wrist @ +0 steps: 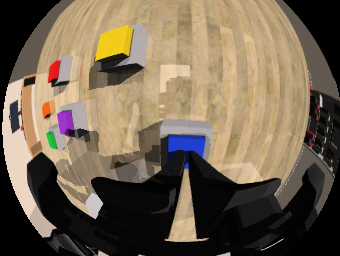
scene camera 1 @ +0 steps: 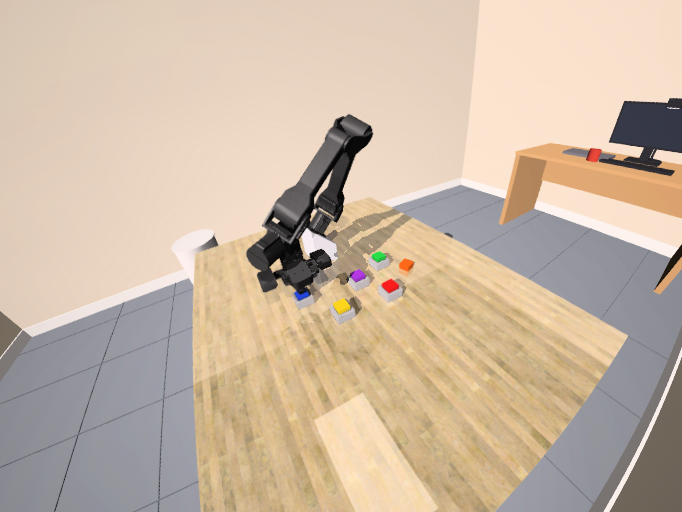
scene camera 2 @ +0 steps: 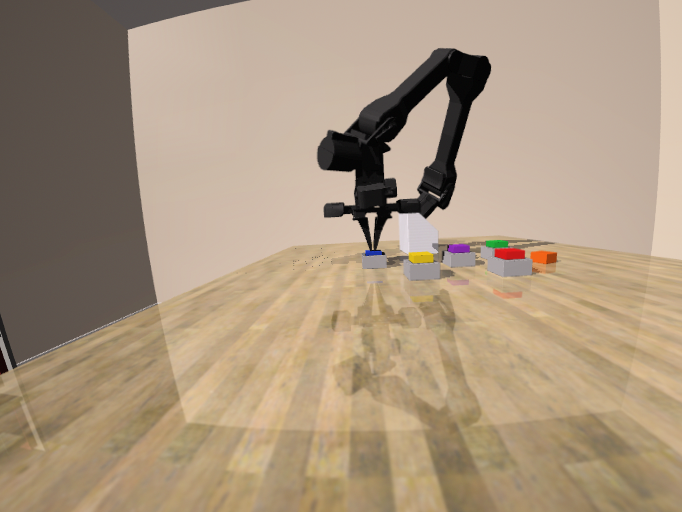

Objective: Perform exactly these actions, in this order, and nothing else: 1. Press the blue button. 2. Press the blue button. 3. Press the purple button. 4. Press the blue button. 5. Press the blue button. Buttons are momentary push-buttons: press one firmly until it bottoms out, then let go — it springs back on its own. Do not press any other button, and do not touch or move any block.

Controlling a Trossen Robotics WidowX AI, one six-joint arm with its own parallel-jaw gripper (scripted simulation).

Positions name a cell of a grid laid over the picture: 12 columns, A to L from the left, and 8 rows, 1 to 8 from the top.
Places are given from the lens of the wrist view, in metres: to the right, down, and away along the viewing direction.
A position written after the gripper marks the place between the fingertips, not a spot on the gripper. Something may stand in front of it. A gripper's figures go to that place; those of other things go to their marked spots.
gripper (wrist: G5): 0.01, 0.02, 0.10
blue button (wrist: G5): 0.00, 0.01, 0.10
